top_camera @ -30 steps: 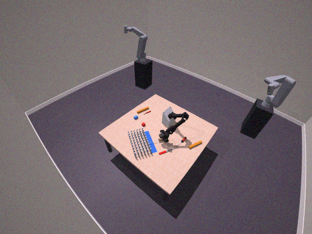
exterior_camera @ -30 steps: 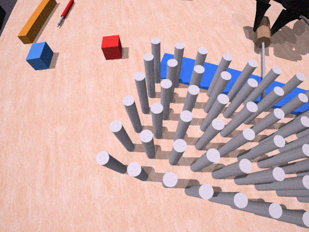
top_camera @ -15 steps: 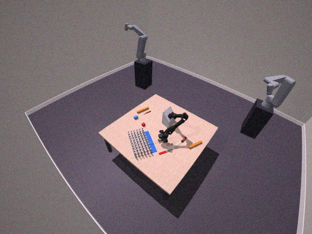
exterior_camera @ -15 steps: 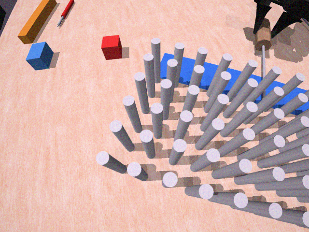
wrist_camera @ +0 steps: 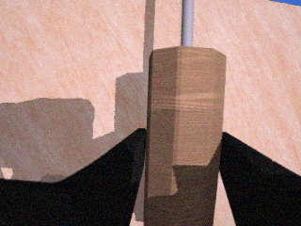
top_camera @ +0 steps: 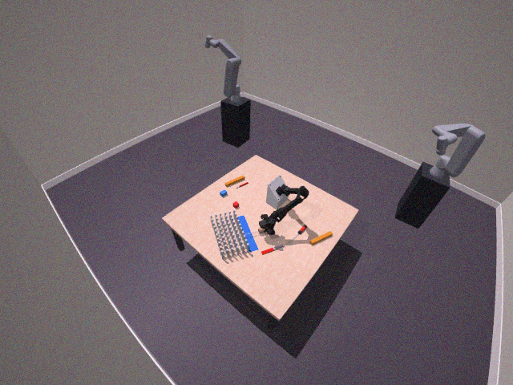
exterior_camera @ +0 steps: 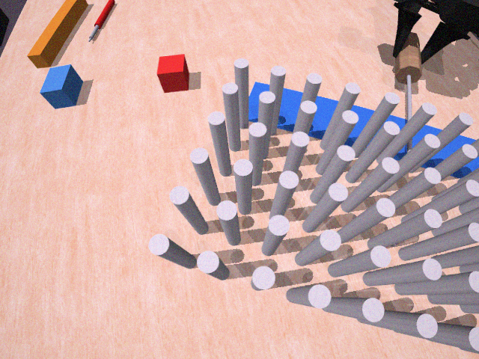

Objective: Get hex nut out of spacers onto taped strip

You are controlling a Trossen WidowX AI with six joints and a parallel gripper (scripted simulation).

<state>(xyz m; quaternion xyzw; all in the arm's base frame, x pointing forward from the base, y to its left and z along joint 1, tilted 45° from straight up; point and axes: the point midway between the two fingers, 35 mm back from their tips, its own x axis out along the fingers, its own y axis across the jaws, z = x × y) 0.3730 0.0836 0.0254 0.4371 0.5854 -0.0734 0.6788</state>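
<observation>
The blue taped strip lies 80 mm ahead of my gripper tip, 110 mm to the right of it and 30 mm below it. From my gripper tip the other things lie so: long tool 80 mm ahead, 60 mm to the right; hex nut 230 mm ahead, 180 mm to the right, 30 mm below; red cube 110 mm behind, 360 mm to the right, 10 mm below.
</observation>
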